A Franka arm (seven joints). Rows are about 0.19 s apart.
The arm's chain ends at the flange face. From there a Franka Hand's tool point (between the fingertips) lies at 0.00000 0.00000 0.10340 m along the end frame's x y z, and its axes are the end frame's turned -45 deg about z.
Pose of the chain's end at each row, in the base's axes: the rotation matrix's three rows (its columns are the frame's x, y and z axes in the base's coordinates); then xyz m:
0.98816 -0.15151 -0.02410; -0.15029 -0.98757 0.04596; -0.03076 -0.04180 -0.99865; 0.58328 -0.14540 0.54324
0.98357 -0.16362 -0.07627; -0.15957 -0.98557 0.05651; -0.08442 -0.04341 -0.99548; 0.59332 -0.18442 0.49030
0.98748 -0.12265 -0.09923; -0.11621 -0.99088 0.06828; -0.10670 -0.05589 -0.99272; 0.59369 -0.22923 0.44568
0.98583 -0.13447 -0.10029; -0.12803 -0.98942 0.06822; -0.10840 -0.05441 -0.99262; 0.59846 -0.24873 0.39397
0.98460 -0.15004 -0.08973; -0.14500 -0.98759 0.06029; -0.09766 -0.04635 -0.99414; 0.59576 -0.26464 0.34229
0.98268 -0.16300 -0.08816; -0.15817 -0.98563 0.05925; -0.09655 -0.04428 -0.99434; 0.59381 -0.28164 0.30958
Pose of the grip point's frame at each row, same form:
0.80587 0.59160 -0.02410; 0.59205 -0.80459 0.04596; 0.00781 -0.05131 -0.99865; 0.58079 -0.14065 0.43998
0.81119 0.57979 -0.07627; 0.58407 -0.80974 0.05651; -0.02900 -0.09039 -0.99548; 0.58543 -0.17858 0.38737
0.78498 0.61153 -0.09923; 0.61849 -0.78283 0.06828; -0.03593 -0.11497 -0.99272; 0.58343 -0.22217 0.34303
0.79217 0.60200 -0.10029; 0.60909 -0.79016 0.06822; -0.03818 -0.11512 -0.99262; 0.58809 -0.24168 0.29133
0.80231 0.59012 -0.08973; 0.59580 -0.80086 0.06029; -0.03628 -0.10183 -0.99414; 0.58648 -0.25841 0.23950
0.81012 0.57960 -0.08816; 0.58510 -0.80879 0.05925; -0.03696 -0.09958 -0.99434; 0.58469 -0.27551 0.20677

